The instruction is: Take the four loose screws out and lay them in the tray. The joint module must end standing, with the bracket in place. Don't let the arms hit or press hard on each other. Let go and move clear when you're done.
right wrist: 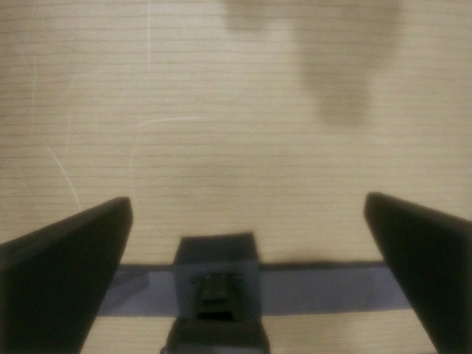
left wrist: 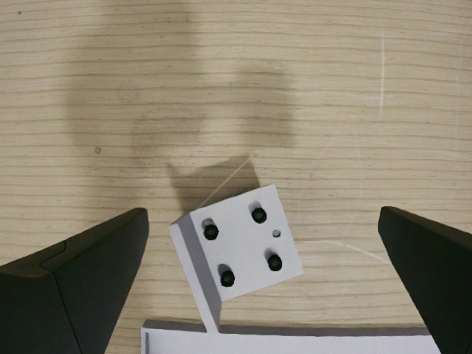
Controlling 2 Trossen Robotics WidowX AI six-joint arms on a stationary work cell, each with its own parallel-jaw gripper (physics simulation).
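Places are measured from the left arm's base along level axes (x down, y right, z back), in millimetres.
Where they show: left gripper, fingertip midpoint: (left wrist: pixel 264 219); right gripper, fingertip midpoint: (right wrist: pixel 249 206); right arm's base, link origin: (right wrist: pixel 218 299).
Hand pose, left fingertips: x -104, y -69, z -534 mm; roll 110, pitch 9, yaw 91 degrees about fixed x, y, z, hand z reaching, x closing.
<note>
Things, the pixels of their centre, and the offset from my left fingertips. "spot": a spot on its surface instead. Level surfaces: height alone.
- pale bracket, body centre: (left wrist: pixel 244 251) dy -1, dx +83, dz +35 mm
- white tray, surface spot: (left wrist: pixel 325 332) spot: dy +94, dx +158, dz +125 mm
- wooden table, surface height: dx +166 mm
- dark block-shaped mount, body centre: (right wrist: pixel 219 281) dy -11, dx +130, dz -430 mm
In the left wrist view, the pale bracket (left wrist: pixel 245 245) sits turned at an angle, with a thin wall along its left side. Four black screws (left wrist: pixel 211 232) (left wrist: pixel 259 215) (left wrist: pixel 275 263) (left wrist: pixel 227 278) stand in its top face, near the corners, and a small hole shows near the right edge. The joint module beneath is hidden or cannot be told apart. My left gripper (left wrist: pixel 264 219) is open, its fingers apart on either side of the bracket, touching nothing visible. The white tray (left wrist: pixel 325 332) shows partly at the bottom. My right gripper (right wrist: pixel 249 206) is open and empty above the table; no screws or bracket show there.
The wooden table (left wrist: pixel 340 75) (right wrist: pixel 240 150) lies under both grippers. In the right wrist view, a grey rail (right wrist: pixel 330 290) crosses the bottom, with a dark block-shaped mount (right wrist: pixel 215 250) at it, between and below the fingertips. Soft shadows fall on the table in both views.
</note>
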